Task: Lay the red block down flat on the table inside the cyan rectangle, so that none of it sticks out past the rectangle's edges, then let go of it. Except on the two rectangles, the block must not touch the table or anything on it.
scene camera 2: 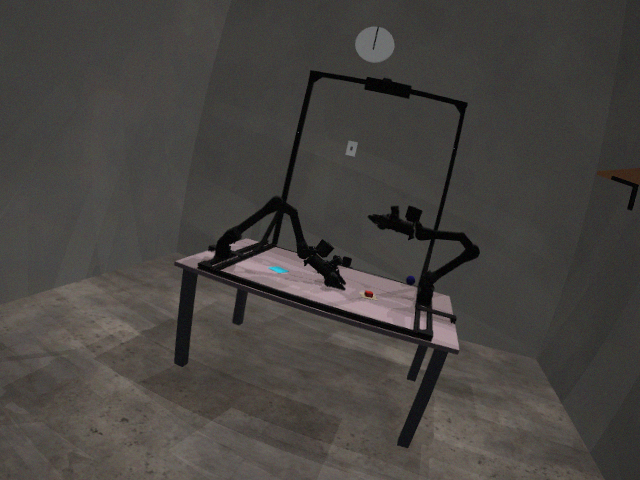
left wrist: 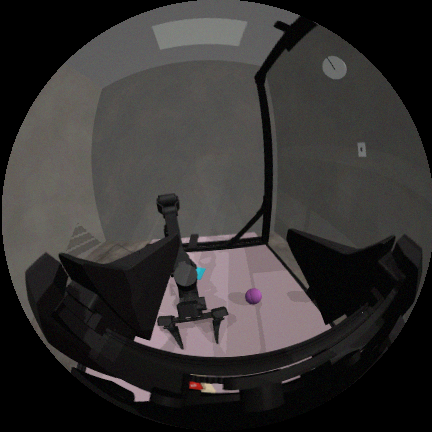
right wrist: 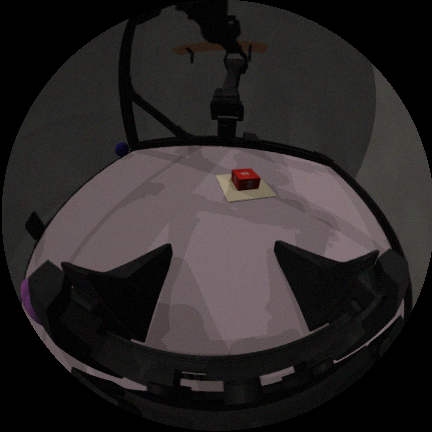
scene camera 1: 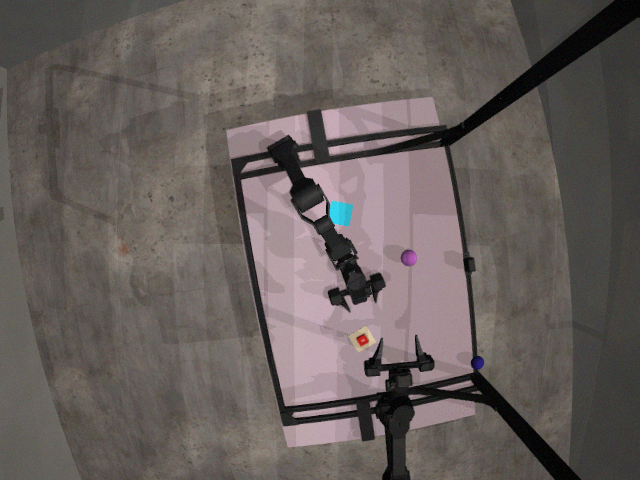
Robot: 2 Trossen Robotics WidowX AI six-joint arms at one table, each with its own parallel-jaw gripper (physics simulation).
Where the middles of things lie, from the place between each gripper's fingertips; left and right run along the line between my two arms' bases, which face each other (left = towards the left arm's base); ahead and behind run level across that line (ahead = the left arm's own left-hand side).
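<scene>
I can see the tan rectangle (right wrist: 230,192), and my right gripper is 4 cm short of it, 11 cm to the right of it and 1 cm above it. By its middle, the tan rectangle is nearer to my right gripper than to my left gripper.
My left gripper, which I see too, is 7 cm to the right of the tan rectangle and 11 cm short of it, and it is 34 cm above it.
</scene>
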